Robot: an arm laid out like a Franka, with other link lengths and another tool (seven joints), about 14 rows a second.
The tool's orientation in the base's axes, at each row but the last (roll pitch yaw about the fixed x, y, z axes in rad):
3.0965 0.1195 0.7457
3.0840 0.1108 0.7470
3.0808 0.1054 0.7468
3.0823 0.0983 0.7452
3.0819 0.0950 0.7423
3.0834 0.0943 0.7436
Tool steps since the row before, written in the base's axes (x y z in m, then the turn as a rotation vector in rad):
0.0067 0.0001 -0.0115 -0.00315 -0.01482 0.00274
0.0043 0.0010 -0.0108 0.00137 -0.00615 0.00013
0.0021 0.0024 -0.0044 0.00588 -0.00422 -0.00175
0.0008 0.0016 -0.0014 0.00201 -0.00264 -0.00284
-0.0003 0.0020 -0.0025 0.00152 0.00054 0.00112
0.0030 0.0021 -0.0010 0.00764 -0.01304 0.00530
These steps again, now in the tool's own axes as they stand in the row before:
0.0063 0.0040 0.0110 -0.01261 0.00880 -0.00085
0.0050 0.0016 0.0104 -0.00317 0.00542 0.00053
0.0036 -0.0006 0.0040 0.00162 0.00698 0.00202
0.0018 -0.0007 0.0012 -0.00003 0.00313 0.00305
0.0014 -0.0018 0.0023 0.00137 0.00070 -0.00122
0.0037 0.0004 0.0007 -0.00369 0.01503 -0.00411

